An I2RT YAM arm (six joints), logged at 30 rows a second.
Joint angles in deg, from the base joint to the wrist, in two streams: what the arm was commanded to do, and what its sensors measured. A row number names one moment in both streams.
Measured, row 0:
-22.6 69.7 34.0 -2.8 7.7 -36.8
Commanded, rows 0 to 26:
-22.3 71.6 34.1 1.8 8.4 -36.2
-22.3 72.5 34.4 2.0 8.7 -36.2
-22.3 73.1 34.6 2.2 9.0 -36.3
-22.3 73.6 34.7 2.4 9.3 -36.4
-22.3 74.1 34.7 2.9 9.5 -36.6
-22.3 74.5 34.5 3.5 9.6 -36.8
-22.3 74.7 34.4 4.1 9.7 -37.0
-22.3 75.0 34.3 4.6 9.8 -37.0
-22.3 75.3 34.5 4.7 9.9 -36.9
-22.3 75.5 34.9 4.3 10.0 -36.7
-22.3 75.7 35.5 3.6 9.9 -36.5
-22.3 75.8 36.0 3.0 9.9 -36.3
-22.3 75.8 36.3 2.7 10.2 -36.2
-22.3 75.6 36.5 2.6 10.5 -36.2
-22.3 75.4 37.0 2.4 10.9 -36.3
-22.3 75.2 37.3 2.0 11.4 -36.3
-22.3 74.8 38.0 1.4 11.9 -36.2
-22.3 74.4 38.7 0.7 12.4 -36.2
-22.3 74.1 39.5 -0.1 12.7 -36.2
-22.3 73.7 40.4 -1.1 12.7 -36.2
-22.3 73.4 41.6 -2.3 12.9 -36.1
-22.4 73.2 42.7 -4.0 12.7 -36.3
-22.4 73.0 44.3 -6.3 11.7 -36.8
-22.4 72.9 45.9 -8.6 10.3 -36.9
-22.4 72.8 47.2 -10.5 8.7 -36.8
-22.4 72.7 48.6 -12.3 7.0 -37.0
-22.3 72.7 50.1 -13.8 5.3 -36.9
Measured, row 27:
-22.5 74.0 45.1 -8.1 9.7 -36.9
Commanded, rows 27 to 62:
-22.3 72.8 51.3 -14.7 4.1 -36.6
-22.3 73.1 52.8 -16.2 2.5 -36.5
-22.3 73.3 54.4 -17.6 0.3 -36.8
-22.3 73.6 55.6 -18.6 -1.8 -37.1
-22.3 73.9 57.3 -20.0 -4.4 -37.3
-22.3 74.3 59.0 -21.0 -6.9 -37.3
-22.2 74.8 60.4 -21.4 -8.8 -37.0
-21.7 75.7 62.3 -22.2 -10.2 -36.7
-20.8 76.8 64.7 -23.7 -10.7 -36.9
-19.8 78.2 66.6 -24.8 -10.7 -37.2
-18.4 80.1 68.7 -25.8 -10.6 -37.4
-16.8 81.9 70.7 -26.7 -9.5 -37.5
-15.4 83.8 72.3 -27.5 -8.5 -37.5
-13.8 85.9 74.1 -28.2 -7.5 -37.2
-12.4 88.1 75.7 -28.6 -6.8 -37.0
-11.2 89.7 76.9 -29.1 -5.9 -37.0
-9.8 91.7 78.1 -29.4 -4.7 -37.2
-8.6 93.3 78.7 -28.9 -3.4 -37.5
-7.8 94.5 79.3 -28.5 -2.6 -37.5
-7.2 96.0 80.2 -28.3 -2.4 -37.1
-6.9 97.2 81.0 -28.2 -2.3 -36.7
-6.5 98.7 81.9 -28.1 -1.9 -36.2
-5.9 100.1 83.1 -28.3 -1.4 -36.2
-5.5 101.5 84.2 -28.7 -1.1 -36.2
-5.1 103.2 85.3 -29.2 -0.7 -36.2
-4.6 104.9 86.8 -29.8 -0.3 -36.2
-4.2 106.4 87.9 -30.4 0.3 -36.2
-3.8 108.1 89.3 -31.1 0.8 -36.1
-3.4 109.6 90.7 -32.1 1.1 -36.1
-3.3 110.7 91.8 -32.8 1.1 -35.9
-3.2 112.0 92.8 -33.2 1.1 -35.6
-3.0 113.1 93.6 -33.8 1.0 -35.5
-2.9 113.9 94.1 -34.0 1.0 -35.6
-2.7 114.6 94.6 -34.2 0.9 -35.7
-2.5 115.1 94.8 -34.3 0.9 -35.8
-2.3 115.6 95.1 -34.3 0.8 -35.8
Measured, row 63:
-3.0 114.2 92.2 -32.2 0.7 -36.3
